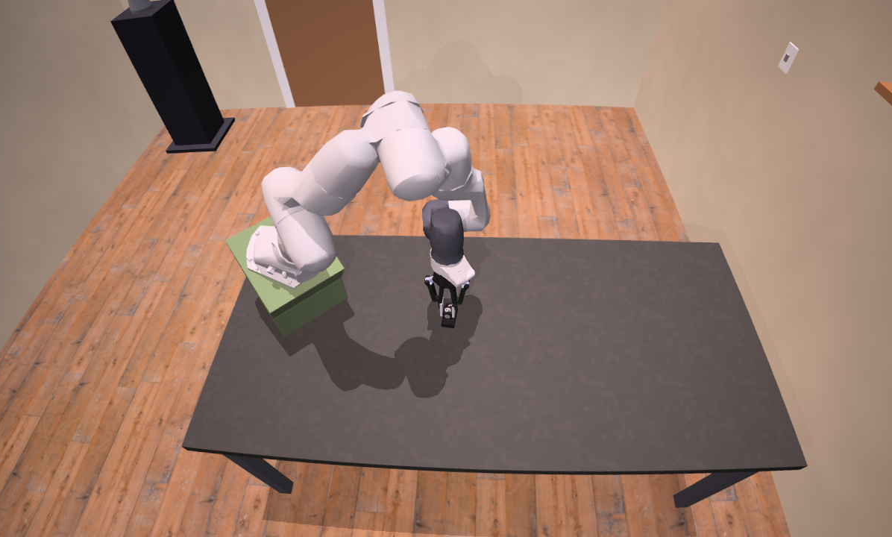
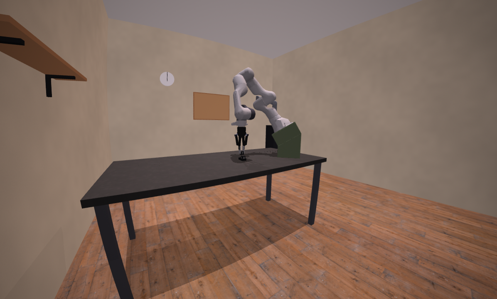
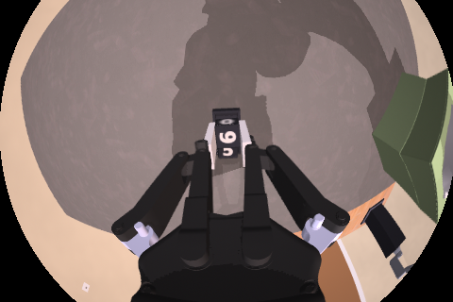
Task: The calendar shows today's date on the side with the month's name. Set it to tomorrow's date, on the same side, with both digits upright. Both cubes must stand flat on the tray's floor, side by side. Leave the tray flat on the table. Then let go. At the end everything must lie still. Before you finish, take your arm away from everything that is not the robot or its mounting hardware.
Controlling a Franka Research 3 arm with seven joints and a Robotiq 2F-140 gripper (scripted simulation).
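My gripper is now 30 mm above the dark date cube. Round my hand: black tray 80 mm below, 20 mm to the left.
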